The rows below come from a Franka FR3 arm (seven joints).
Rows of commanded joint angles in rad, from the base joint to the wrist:
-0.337, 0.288, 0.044, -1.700, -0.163, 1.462, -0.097
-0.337, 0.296, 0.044, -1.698, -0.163, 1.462, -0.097
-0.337, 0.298, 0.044, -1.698, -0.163, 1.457, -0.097
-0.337, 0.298, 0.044, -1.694, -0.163, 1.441, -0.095
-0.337, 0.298, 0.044, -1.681, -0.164, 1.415, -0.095
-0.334, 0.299, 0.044, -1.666, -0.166, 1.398, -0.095
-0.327, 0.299, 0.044, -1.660, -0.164, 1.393, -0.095
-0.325, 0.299, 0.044, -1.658, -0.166, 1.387, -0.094
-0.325, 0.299, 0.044, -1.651, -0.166, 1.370, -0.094
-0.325, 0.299, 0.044, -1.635, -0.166, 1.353, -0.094
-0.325, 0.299, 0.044, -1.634, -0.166, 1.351, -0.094
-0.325, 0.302, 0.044, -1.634, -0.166, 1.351, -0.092
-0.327, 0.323, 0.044, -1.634, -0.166, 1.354, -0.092
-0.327, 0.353, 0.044, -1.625, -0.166, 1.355, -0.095
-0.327, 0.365, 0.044, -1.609, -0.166, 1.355, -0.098
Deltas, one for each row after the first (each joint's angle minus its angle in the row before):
0.000, 0.008, 0.000, 0.002, 0.000, 0.000, 0.000
0.000, 0.002, 0.000, 0.000, 0.000, -0.005, 0.000
0.000, 0.000, 0.000, 0.004, 0.000, -0.016, 0.002
0.000, 0.000, 0.000, 0.013, -0.001, -0.026, 0.000
0.003, 0.001, 0.000, 0.015, -0.002, -0.017, 0.000
0.007, 0.000, 0.000, 0.006, 0.002, -0.005, 0.000
0.002, 0.000, 0.000, 0.002, -0.002, -0.006, 0.001
0.000, 0.000, 0.000, 0.007, 0.000, -0.017, 0.000
0.000, 0.000, 0.000, 0.016, 0.000, -0.017, 0.000
0.000, 0.000, 0.000, 0.001, 0.000, -0.002, 0.000
0.000, 0.003, 0.000, 0.000, 0.000, 0.000, 0.002
-0.002, 0.021, 0.000, 0.000, 0.000, 0.003, 0.000
0.000, 0.030, 0.000, 0.009, 0.000, 0.001, -0.003
0.000, 0.012, 0.000, 0.016, 0.000, 0.000, -0.003

